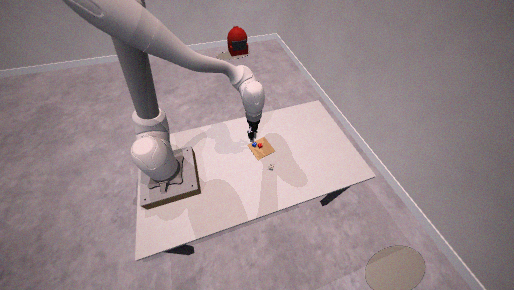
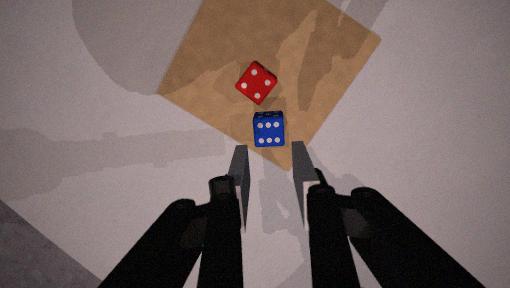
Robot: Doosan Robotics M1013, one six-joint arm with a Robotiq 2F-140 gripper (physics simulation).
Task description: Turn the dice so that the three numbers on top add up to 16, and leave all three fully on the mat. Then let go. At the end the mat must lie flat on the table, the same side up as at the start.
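Places are measured from the arm's base along level axes (x back, y right, z up), in metres.
Pixels of known places: gripper, fingertip midpoint: (image 1: 253,139) (image 2: 270,161); arm's base, origin of the base link: (image 1: 167,171).
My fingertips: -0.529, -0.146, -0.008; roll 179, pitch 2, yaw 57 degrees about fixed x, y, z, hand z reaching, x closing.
Observation:
Ahead of a thing's pixels: the offset from my fingertips to its top centre, as dx, dy, dz. Level surfaces: height alone.
The blue die {-0.008, +0.003, -0.041} (image 1: 254,145) (image 2: 269,131) sits near one corner of the tan mat {-0.052, +0.031, -0.066} (image 1: 263,154) (image 2: 200,85), its lower side close to the mat's edge, with six pips up. The red die {-0.046, +0.019, -0.041} (image 1: 260,145) (image 2: 256,83) sits further in on the mat, four pips up, apart from the blue one. A whitish die {-0.085, +0.194, -0.045} (image 1: 271,167) lies on the table off the mat; its top number is too small to read. My gripper (image 1: 252,140) (image 2: 270,161) is open and empty, its fingertips a little apart just beside the blue die, with a gap on each side.
The white table {dz -0.070} (image 1: 330,145) carries the mat and the arm's base block (image 1: 196,177) at its left end. Arm shadows cross the table and mat. A red object (image 1: 237,41) stands on the floor behind, and a round flat disc (image 1: 395,268) lies on the floor at front right.

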